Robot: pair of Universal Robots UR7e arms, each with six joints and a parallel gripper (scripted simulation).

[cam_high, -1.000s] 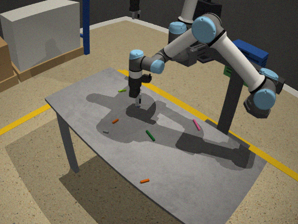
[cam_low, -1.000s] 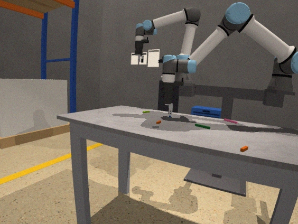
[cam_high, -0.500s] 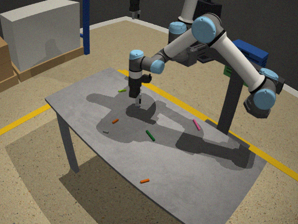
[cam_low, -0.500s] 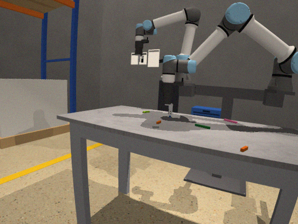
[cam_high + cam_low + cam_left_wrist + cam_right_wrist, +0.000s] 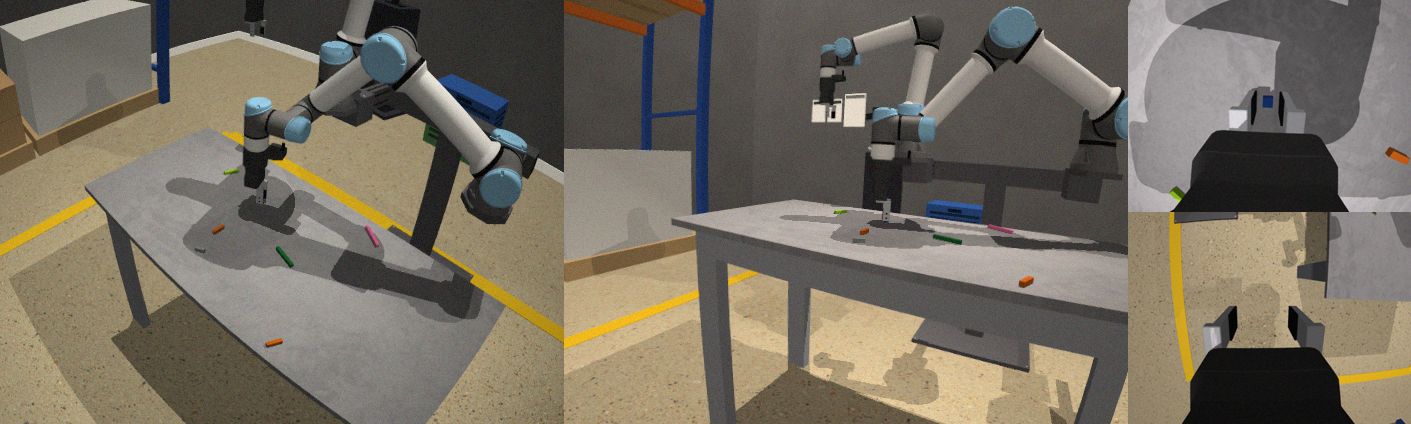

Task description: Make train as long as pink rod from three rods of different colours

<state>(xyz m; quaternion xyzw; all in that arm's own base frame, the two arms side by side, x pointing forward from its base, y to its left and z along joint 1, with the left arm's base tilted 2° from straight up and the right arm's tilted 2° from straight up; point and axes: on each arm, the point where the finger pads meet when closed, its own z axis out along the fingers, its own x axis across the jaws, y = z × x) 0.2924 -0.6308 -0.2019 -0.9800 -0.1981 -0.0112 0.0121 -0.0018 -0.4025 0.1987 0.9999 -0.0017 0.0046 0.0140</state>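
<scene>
Right now the blue rod is 2 cm below my left hand. From my left hand the other things lie so: lime rod 1 cm behind, 19 cm to the right, 2 cm below; green rod 9 cm ahead, 24 cm to the left, 2 cm below; grey rod 28 cm ahead, 9 cm to the left, 2 cm below.
</scene>
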